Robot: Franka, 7 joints.
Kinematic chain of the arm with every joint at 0, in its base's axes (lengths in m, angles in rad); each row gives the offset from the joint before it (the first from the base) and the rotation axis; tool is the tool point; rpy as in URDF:
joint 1: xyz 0 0 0.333 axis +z
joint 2: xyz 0 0 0 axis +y
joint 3: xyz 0 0 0.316 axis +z
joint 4: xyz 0.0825 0 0 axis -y
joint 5: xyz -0.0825 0 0.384 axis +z
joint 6: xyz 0 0 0 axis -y
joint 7: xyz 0.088 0 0 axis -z
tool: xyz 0 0 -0.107 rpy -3.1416 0 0
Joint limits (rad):
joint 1: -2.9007..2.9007
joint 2: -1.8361..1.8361
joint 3: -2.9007..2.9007
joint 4: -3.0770..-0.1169
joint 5: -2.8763..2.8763
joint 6: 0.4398..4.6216
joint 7: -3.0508..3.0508
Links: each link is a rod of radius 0.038 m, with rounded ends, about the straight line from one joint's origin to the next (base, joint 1, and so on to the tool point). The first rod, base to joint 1, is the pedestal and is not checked.
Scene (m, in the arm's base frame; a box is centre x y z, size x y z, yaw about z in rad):
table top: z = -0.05
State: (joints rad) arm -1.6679 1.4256 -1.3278 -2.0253 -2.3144 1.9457 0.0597
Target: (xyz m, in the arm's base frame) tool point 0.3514 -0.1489 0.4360
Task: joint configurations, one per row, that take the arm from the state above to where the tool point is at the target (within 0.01 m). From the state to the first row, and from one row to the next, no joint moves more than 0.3 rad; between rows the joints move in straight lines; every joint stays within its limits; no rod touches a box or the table.
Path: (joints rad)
1: -1.4886 1.1458 -1.1506 -2.1106 -2.3124 2.0719 0.0597
2: -1.3094 0.8660 -0.9733 -2.1959 -2.3105 2.1980 0.0597
3: -1.1301 0.5862 -0.7961 -2.2812 -2.3085 2.3242 0.0597
4: -0.9509 0.3064 -0.6189 -2.3665 -2.3066 2.4504 0.0597
5: -0.7716 0.0266 -0.4417 -2.4519 -2.3046 2.5765 0.0597
6: -0.5924 -0.2532 -0.2644 -2.5372 -2.3027 2.7027 0.0597
7: -0.4131 -0.5330 -0.0872 -2.6225 -2.3007 2.8288 0.0597

